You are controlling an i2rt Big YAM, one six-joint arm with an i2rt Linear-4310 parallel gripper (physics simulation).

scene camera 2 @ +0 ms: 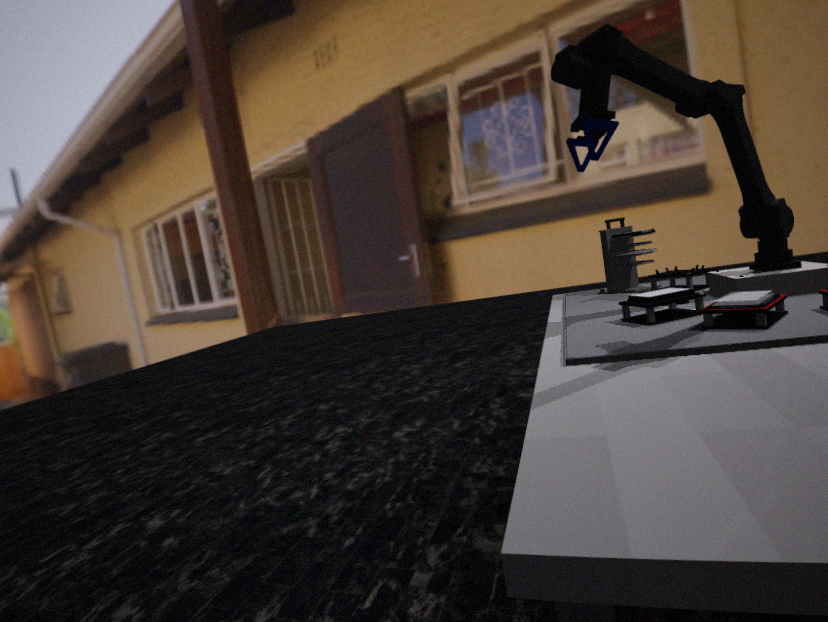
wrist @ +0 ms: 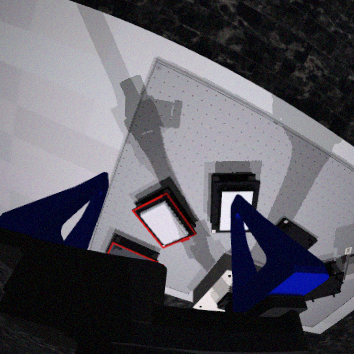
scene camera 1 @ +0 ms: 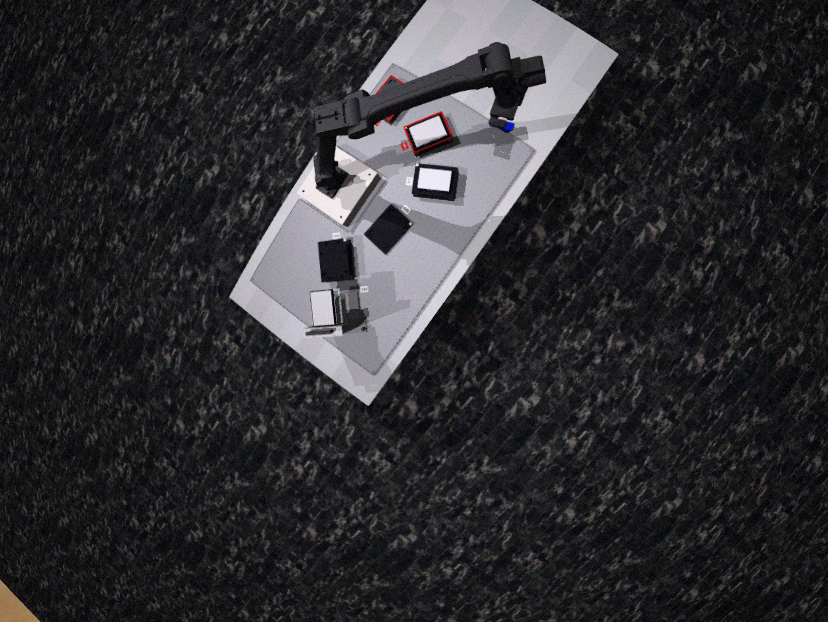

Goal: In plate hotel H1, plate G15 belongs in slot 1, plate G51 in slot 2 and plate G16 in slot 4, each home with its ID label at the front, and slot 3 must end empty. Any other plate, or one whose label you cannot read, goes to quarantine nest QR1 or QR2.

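Frame: origin at the arm's base, x ahead, y left, z up, level; centimetres.
Seen in the pictures: gripper, fingertip midpoint: (scene camera 2: 587, 166) (wrist: 171, 189) (scene camera 1: 511, 116); arm's base, origin of the base link: (scene camera 2: 774, 268) (scene camera 1: 332, 181).
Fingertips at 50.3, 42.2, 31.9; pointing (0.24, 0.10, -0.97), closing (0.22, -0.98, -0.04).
Pixels of each thing's top centre, then the offset from my fingertips to it, as dx, dy, dz. "*": a spot on its surface instead. Level surfaces: height alone.
- white rectangle, surface spot: (scene camera 1: 322, 307) * -21.6, -82.0, -15.9
- second red-rimmed nest, middle of its top: (wrist: 128, 263) (scene camera 1: 389, 96) -50.1, -1.0, -33.4
- grey mat, its level: dz -38.0
My gripper (scene camera 1: 506, 125) (scene camera 2: 588, 164) (wrist: 171, 189) is open and empty, pointing down high above the far end of the table. A white plate (scene camera 1: 428, 131) (scene camera 2: 744, 299) (wrist: 162, 222) lies on a red-rimmed nest. Another white plate (scene camera 1: 435, 179) (scene camera 2: 661, 294) (wrist: 229, 211) lies on a black nest beside it. Their labels are too small to read. The grey plate hotel (scene camera 2: 619, 257) stands upright with several shelves at its side. A white rectangle (scene camera 1: 322, 307) shows at the hotel from above; I cannot tell whether it is a plate. The slot contents are unclear.
A second red-rimmed nest (wrist: 132, 250) is partly hidden by the arm in scene camera 1. Two black nests (scene camera 1: 336, 259) (scene camera 1: 388, 228) show no white plate. The pale arm base (scene camera 1: 361, 194) (wrist: 212, 290) stands at the long edge of the grey mat (scene camera 1: 287, 261).
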